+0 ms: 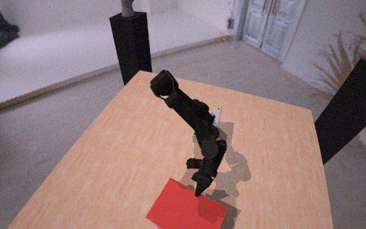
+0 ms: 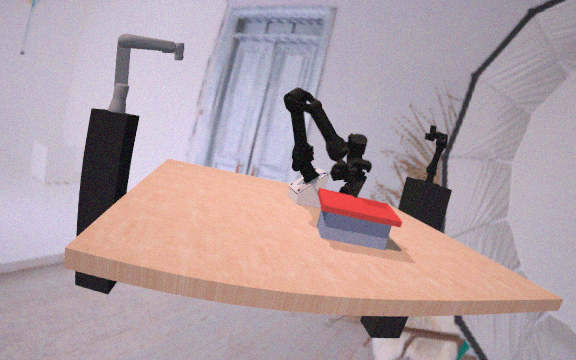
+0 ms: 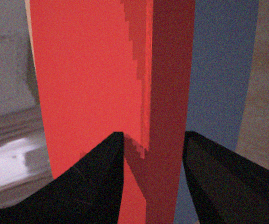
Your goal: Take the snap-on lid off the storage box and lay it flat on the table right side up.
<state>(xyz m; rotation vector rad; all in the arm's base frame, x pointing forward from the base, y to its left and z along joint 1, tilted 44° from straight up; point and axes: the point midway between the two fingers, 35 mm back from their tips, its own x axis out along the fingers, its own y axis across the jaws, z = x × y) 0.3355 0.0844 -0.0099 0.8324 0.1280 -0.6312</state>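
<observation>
My gripper tip is 80 mm short of the red lid and 10 mm to the left of it. The rest, counted from my gripper tip: grey-blue storage box: 70 mm ahead, 60 mm below, 10 mm to the right.
</observation>
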